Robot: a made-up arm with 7 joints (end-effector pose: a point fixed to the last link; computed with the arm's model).
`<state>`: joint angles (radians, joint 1 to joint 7).
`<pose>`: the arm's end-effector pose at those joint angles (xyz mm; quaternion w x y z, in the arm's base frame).
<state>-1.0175 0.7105 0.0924 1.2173 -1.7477 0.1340 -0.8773</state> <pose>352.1 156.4 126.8 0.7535 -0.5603 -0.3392 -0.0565</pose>
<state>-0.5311 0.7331 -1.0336 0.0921 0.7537 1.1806 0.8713</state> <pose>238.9 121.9 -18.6 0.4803 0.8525 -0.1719 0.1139</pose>
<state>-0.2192 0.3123 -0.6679 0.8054 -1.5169 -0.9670 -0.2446</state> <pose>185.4 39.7 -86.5 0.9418 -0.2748 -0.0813 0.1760</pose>
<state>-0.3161 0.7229 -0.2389 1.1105 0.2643 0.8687 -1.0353</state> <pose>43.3 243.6 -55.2 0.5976 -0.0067 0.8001 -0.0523</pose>
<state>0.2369 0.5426 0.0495 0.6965 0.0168 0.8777 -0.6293</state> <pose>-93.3 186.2 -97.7 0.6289 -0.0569 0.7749 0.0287</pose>
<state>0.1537 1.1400 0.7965 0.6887 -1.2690 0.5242 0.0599</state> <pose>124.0 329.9 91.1 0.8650 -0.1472 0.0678 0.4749</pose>
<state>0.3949 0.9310 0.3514 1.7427 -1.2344 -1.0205 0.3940</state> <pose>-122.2 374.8 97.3 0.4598 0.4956 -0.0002 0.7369</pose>
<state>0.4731 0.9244 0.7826 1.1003 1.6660 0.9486 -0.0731</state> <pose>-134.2 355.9 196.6 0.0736 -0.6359 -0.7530 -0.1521</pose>
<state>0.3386 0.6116 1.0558 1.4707 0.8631 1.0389 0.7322</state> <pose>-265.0 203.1 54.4 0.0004 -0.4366 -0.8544 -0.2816</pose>
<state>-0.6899 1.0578 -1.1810 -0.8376 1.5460 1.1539 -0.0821</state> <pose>227.7 36.0 158.6 0.5248 0.7627 -0.3779 0.0102</pose>
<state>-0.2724 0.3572 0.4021 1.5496 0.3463 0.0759 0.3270</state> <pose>7.7 153.6 -164.9 0.7384 0.2668 0.5857 0.2013</pose>
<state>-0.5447 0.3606 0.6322 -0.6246 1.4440 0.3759 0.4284</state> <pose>167.4 214.4 236.2 0.3638 0.6361 -0.2889 0.6161</pose>
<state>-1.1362 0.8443 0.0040 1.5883 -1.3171 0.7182 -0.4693</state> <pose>318.3 147.4 75.5 0.8220 -0.5415 0.1271 0.1226</pose>
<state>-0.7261 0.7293 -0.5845 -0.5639 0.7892 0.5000 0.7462</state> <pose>291.4 -7.6 170.6 0.6199 0.4788 -0.6011 0.1585</pose>
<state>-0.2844 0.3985 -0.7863 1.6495 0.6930 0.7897 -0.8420</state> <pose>-2.2 214.2 -57.6 0.1822 0.3181 0.9100 -0.1938</pose>
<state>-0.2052 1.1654 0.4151 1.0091 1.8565 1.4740 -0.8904</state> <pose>35.1 308.7 229.2 0.1284 0.4648 0.6797 0.5527</pose>
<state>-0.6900 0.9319 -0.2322 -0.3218 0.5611 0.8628 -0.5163</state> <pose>294.0 145.5 158.8 0.7988 0.5966 0.0300 -0.0711</pose>
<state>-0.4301 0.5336 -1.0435 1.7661 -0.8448 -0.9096 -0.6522</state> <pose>130.5 157.1 -118.7 0.8864 0.2090 0.2788 -0.3047</pose>
